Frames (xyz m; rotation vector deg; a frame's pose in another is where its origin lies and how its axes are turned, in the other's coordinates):
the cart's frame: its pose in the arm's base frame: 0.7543 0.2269 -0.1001 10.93 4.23 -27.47
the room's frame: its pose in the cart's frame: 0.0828 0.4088 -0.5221 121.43 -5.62 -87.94
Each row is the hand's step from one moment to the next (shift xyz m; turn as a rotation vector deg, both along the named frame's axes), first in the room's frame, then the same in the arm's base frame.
Working: the room's frame: its pose in the arm's base frame: 1.0041 0.6493 -0.5536 131.51 -27.59 -112.19

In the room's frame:
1: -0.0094 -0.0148 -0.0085 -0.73 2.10 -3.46
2: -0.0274 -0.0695 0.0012 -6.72 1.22 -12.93
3: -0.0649 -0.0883 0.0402 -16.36 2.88 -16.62
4: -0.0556 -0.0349 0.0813 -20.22 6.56 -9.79
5: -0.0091 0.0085 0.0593 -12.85 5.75 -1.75
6: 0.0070 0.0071 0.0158 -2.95 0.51 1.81
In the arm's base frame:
1: 0.0097 0.0156 0.0065 2.90 -2.25 1.86
2: 0.0078 0.0740 0.0072 11.51 -0.96 8.97
3: -0.0317 0.1080 0.0309 13.55 -0.23 19.20
4: -0.0802 0.0604 0.0291 5.72 -1.65 22.63
5: -0.0605 0.0027 0.0004 -1.01 -1.94 14.02
6: -0.0158 -0.0066 -0.0075 -2.24 0.63 2.61

